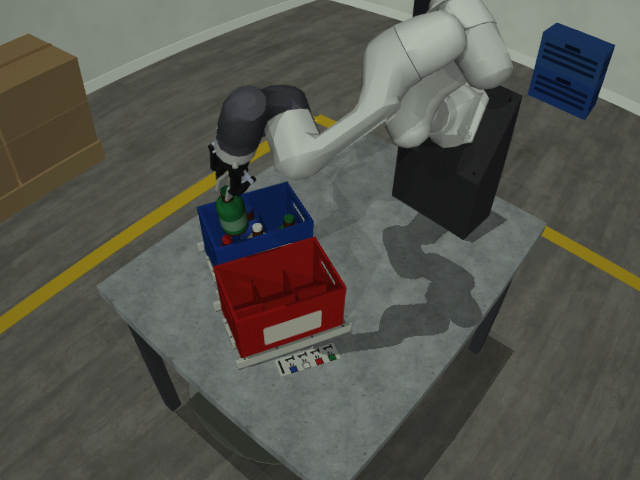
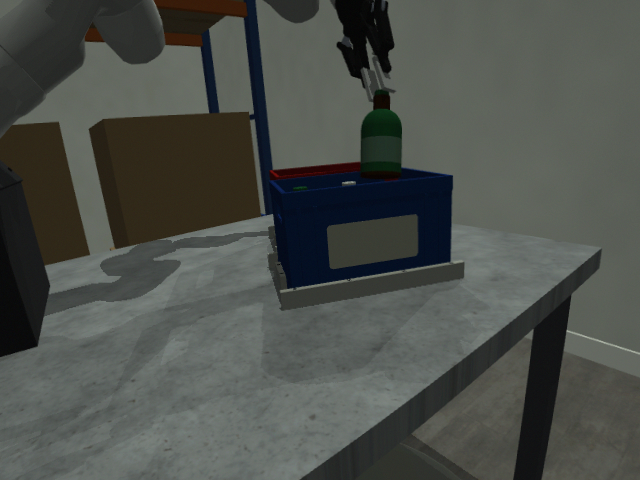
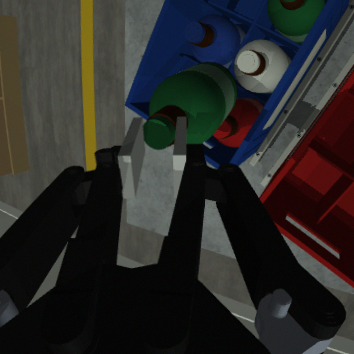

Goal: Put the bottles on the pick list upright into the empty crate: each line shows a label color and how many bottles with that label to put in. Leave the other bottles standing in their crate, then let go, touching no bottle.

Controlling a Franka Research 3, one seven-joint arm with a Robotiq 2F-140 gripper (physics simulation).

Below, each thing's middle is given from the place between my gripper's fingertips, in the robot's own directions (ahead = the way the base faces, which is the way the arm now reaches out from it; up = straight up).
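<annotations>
White bottle [image 3: 259, 64]: my gripper 230 mm above it, 10 mm to the right of it, 80 mm past it.
</annotations>
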